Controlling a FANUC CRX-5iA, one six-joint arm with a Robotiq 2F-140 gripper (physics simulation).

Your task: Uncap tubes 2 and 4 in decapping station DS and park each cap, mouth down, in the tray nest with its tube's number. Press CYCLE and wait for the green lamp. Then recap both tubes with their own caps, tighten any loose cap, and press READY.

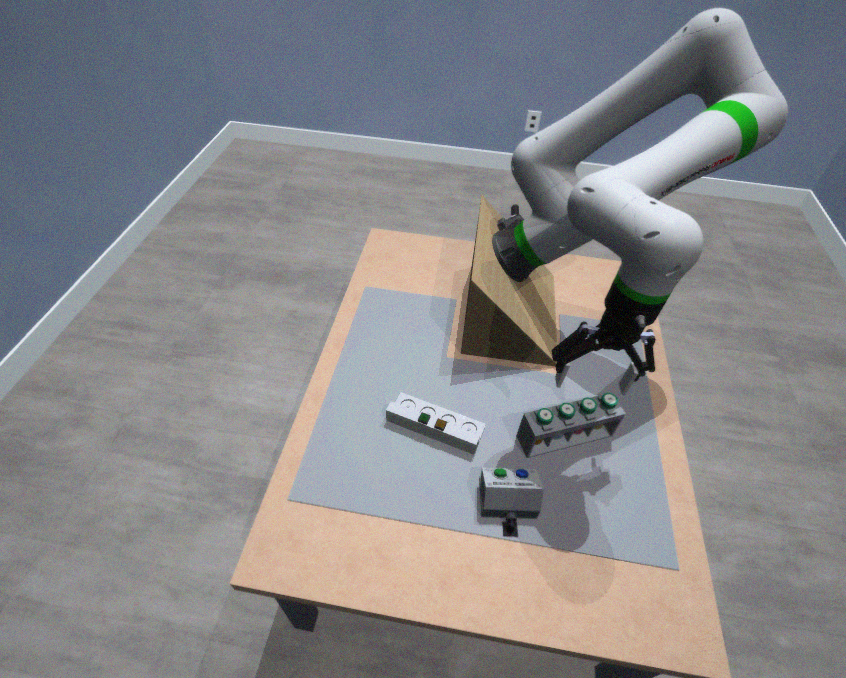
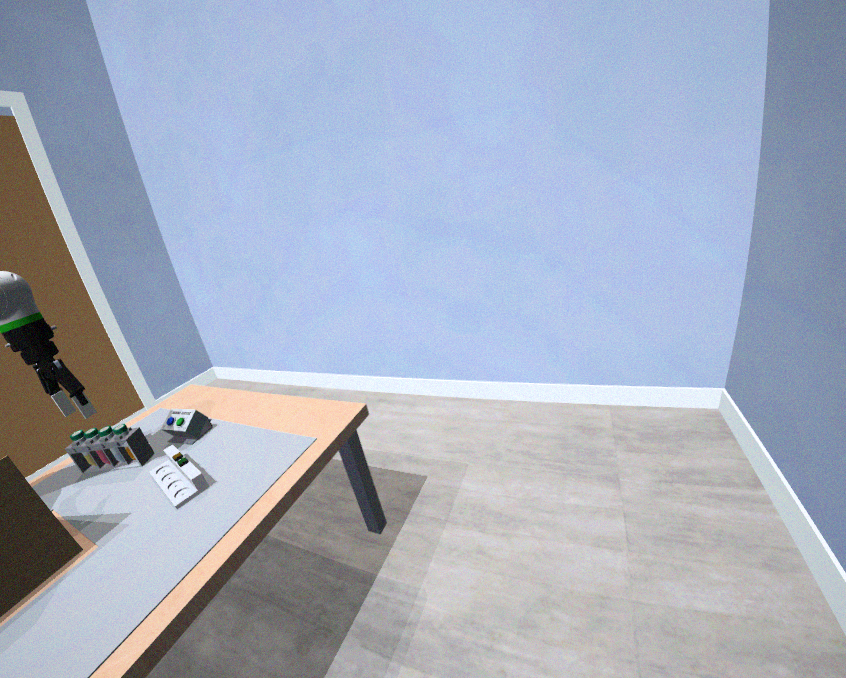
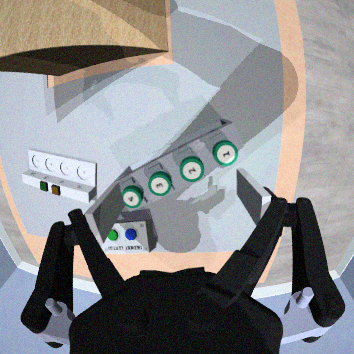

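Seen in the pictures: gripper, fingertip midpoint: point(image 1: 589, 385) point(image 2: 80, 414) point(image 3: 177, 187); arm's base, origin of the base link: point(image 1: 508, 257).
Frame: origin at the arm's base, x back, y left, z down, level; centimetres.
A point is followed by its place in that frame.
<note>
Decapping station DS point(image 1: 570, 439) {x -44.6, y 17.0, z 16.0 cm} point(image 2: 144, 447) {x -48.7, y 6.0, z 12.7 cm} is a grey rack with four tubes under green-rimmed caps. Cap 2 point(image 1: 588, 405) {x -43.0, y 17.9, z 4.1 cm} point(image 2: 91, 432) {x -42.3, y 16.5, z 4.1 cm} point(image 3: 192, 169) {x -42.4, y 18.3, z 4.1 cm} and cap 4 point(image 1: 543, 415) {x -46.9, y 8.1, z 4.3 cm} point(image 2: 120, 428) {x -46.2, y 7.0, z 4.3 cm} point(image 3: 132, 196) {x -46.2, y 9.0, z 4.3 cm} sit on their tubes; tightness cannot be told. My gripper point(image 1: 594, 379) {x -42.3, y 16.6, z -1.9 cm} point(image 2: 74, 406) {x -42.3, y 16.6, z -1.9 cm} point(image 3: 177, 187) {x -42.3, y 16.6, z -1.9 cm} is wide open and empty, above the station. The white tray point(image 1: 451, 437) {x -49.7, y -10.7, z 12.9 cm} point(image 3: 75, 192) {x -48.7, y -7.8, z 11.9 cm} has four empty round nests. A dark green square point(image 1: 423, 417) {x -46.5, y -17.4, z 11.1 cm} point(image 3: 43, 186) {x -46.5, y -16.8, z 11.1 cm} and an amber one point(image 1: 440, 423) {x -47.5, y -13.5, z 11.1 cm} point(image 3: 55, 190) {x -47.6, y -13.0, z 11.1 cm} are on it. The button box point(image 1: 511, 500) {x -63.8, y 2.3, z 10.6 cm} point(image 2: 200, 423) {x -62.2, y -3.3, z 12.7 cm} has green point(image 3: 113, 234) {x -58.1, y 0.4, z 9.5 cm} and blue point(image 3: 131, 234) {x -57.9, y 4.8, z 9.4 cm} buttons.
A tall wooden wedge point(image 1: 497, 324) {x -21.9, y -2.2, z 3.8 cm} point(image 2: 28, 540) {x -16.1, y -9.9, z 7.4 cm} point(image 3: 85, 27) {x -18.9, y 4.6, z 5.1 cm} stands behind the station and tray. A small black part point(image 1: 509, 526) {x -67.4, y 2.6, z 14.8 cm} sticks out from the button box's near side. A grey mat point(image 1: 367, 466) {x -57.4, y -28.4, z 16.4 cm} lies on the wooden table point(image 1: 395, 572) {x -78.5, y -18.9, z 16.7 cm}.
</note>
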